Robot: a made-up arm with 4 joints.
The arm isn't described. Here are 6 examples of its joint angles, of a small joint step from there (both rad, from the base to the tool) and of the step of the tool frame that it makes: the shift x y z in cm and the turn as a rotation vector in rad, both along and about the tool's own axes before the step.
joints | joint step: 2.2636 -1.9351 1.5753 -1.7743 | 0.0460 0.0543 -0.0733 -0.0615
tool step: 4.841 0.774 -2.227 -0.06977 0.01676 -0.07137
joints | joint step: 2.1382 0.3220 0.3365 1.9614 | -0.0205 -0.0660 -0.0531 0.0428
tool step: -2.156 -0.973 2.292 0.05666 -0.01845 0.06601
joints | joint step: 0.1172 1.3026 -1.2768 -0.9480 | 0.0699 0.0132 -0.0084 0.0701
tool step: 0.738 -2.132 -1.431 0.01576 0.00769 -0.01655
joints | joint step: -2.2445 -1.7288 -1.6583 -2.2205 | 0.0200 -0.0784 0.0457 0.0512
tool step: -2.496 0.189 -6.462 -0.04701 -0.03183 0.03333
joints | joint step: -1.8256 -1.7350 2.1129 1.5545 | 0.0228 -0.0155 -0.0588 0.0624
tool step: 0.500 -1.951 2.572 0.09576 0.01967 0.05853
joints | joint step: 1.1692 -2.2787 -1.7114 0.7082 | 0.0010 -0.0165 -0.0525 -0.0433
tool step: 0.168 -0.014 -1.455 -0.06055 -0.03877 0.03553
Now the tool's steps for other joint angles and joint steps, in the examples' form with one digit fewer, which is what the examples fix.
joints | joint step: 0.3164 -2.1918 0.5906 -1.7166 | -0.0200 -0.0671 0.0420 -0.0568
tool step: -3.46 0.41 -0.61 -0.0297 0.0307 0.0480
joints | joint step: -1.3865 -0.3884 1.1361 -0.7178 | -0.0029 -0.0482 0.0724 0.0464
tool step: -3.23 0.34 3.09 0.0881 0.0669 0.0328
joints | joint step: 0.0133 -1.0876 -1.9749 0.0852 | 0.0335 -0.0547 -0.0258 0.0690
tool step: 0.22 -2.67 1.95 -0.0117 -0.0213 0.0385
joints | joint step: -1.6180 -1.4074 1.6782 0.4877 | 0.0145 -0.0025 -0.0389 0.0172
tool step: 0.29 -0.09 0.42 0.0341 -0.0335 0.0198
